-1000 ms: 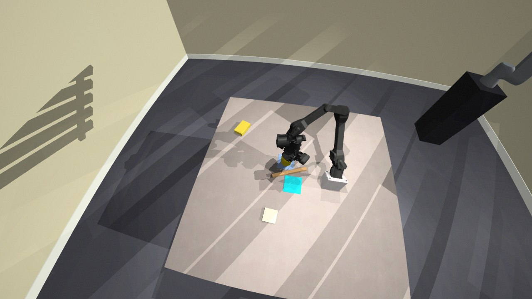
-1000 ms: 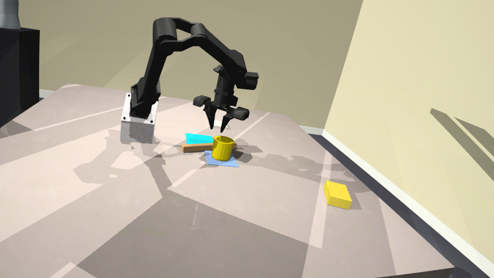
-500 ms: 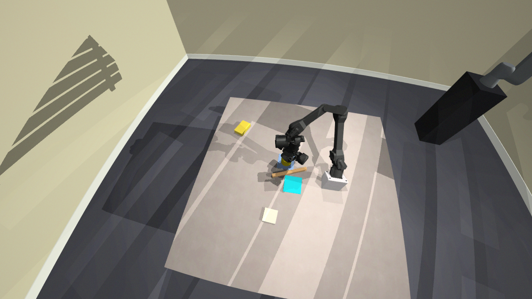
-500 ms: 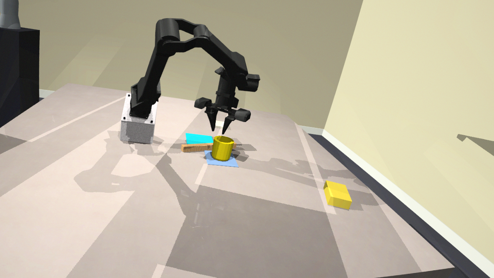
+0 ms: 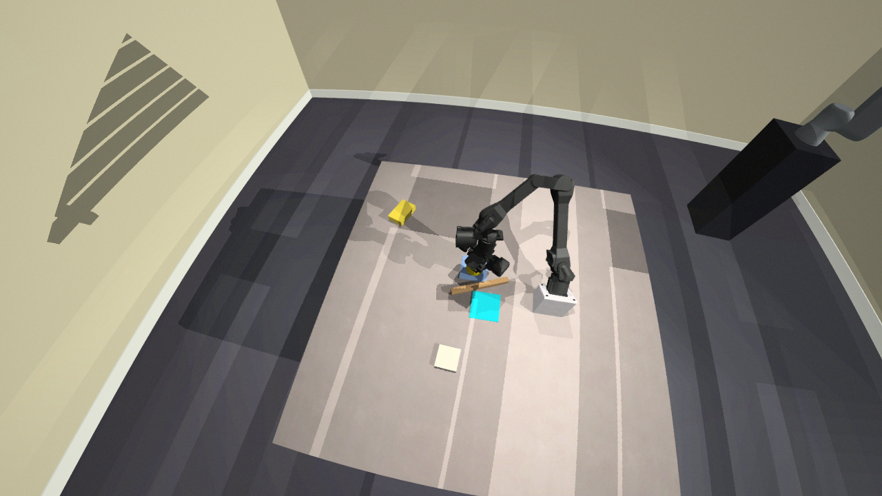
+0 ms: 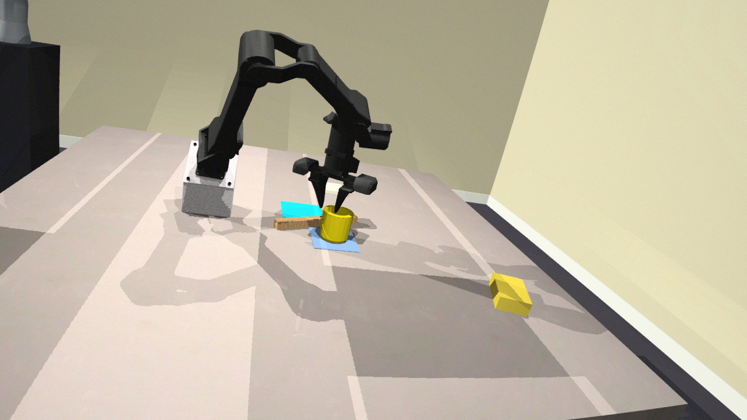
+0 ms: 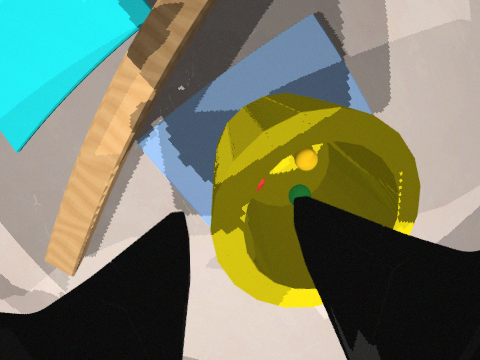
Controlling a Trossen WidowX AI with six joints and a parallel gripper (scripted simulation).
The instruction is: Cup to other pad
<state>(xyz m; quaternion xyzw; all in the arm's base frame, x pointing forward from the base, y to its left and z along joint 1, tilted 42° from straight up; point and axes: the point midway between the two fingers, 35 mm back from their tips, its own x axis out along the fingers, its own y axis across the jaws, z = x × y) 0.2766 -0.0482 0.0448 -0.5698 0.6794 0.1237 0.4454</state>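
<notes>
Right now my gripper tip is 13 cm to the right of the cyan pad, 7 cm above it and 5 cm past it. Round my gripper tip: wooden stick 6 cm to the left, 6 cm below, 1 cm behind; white tile 34 cm to the left, 6 cm below, 5 cm ahead.
</notes>
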